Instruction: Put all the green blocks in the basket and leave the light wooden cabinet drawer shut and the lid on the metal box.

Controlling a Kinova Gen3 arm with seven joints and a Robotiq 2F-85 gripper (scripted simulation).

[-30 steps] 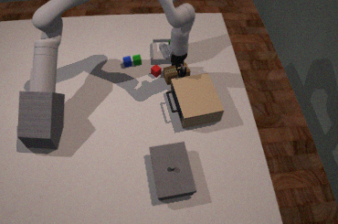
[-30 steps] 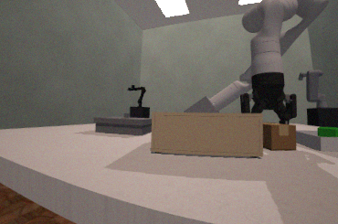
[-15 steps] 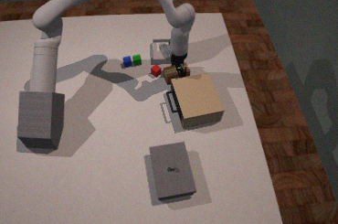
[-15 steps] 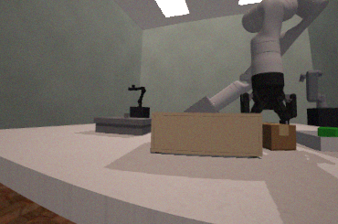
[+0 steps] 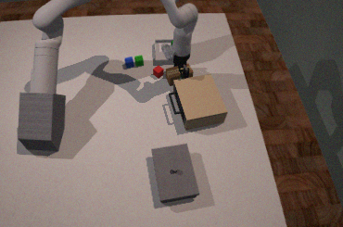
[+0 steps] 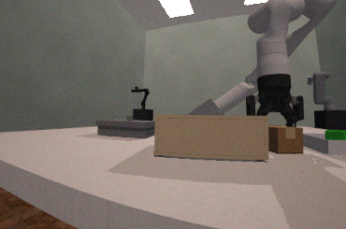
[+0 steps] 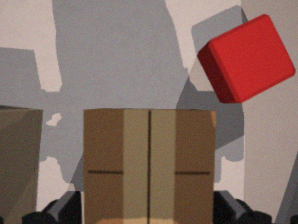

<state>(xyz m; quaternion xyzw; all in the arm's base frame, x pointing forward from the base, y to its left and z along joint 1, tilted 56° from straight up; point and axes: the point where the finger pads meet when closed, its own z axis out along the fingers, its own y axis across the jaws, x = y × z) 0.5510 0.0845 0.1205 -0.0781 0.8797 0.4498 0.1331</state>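
My hand is right at the cardboard box. The rest, counted from my hand: basket (30 mm behind, 160 mm to the left, 20 mm below); light wooden cabinet (50 mm ahead, 160 mm to the right); red block (90 mm behind, 30 mm to the left, 20 mm below).
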